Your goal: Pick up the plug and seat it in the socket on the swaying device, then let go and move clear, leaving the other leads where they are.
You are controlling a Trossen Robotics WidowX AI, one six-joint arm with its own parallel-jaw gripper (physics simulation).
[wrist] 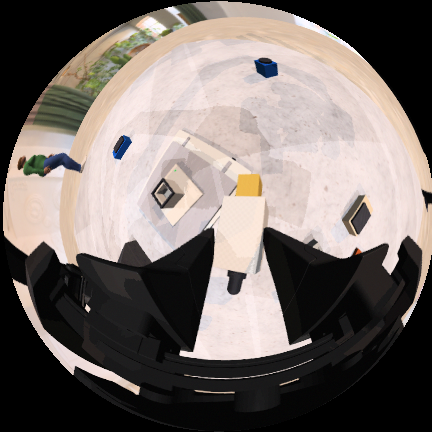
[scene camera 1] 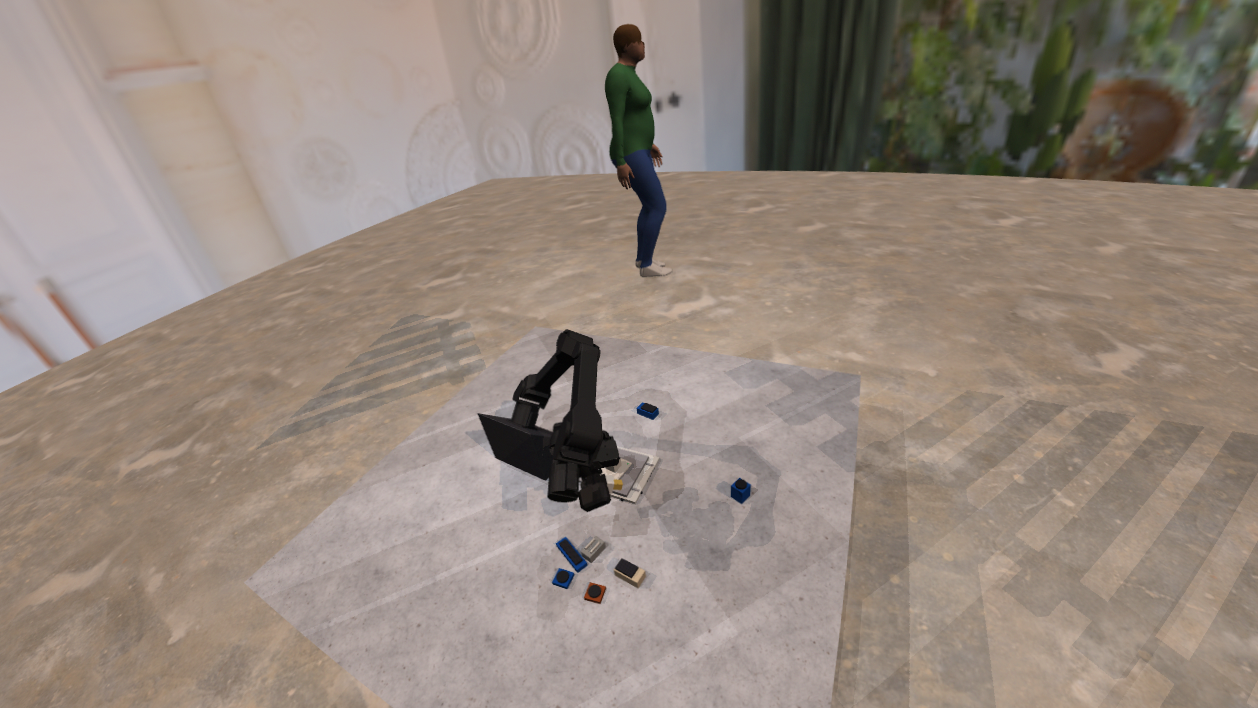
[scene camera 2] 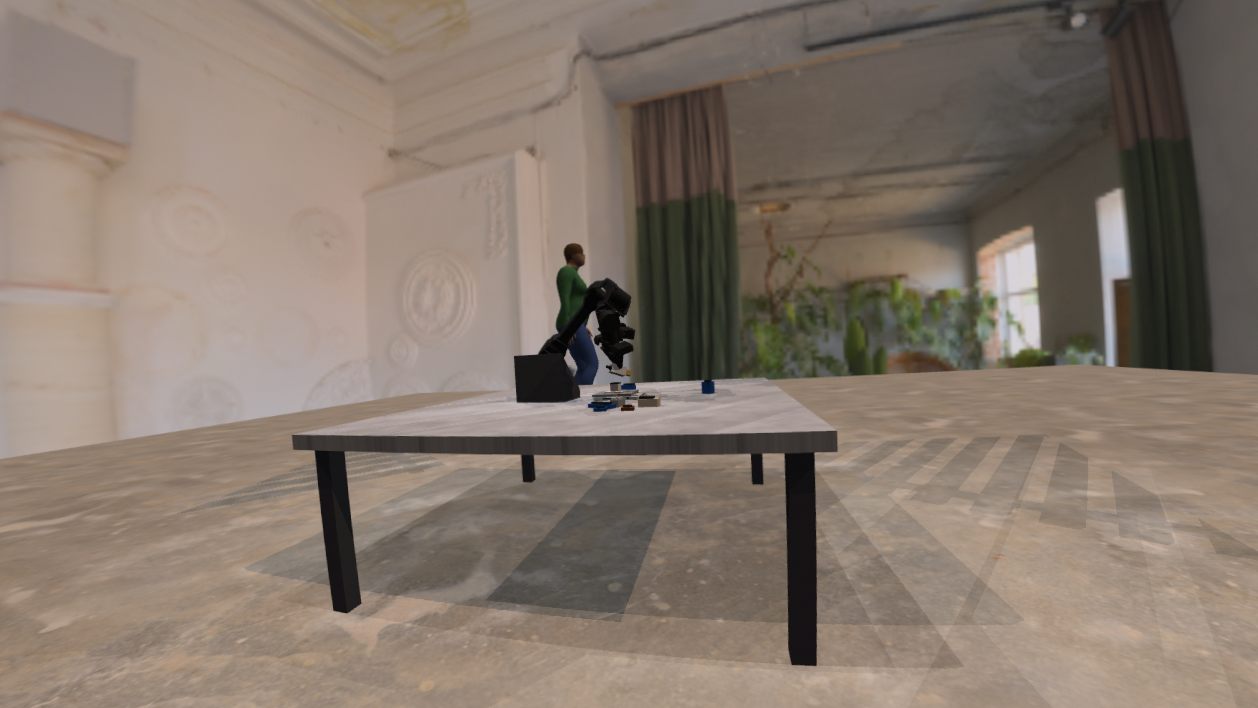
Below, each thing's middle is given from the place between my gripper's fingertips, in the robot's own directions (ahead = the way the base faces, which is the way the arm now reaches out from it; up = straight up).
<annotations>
My gripper is now 50 mm past the device (scene camera 1: 634, 469), 110 mm to the right of it and 90 mm above it. Also, from my hand: tan plug (wrist: 356, 217) (140 mm ahead, 110 mm to the right, 100 mm below).
</annotations>
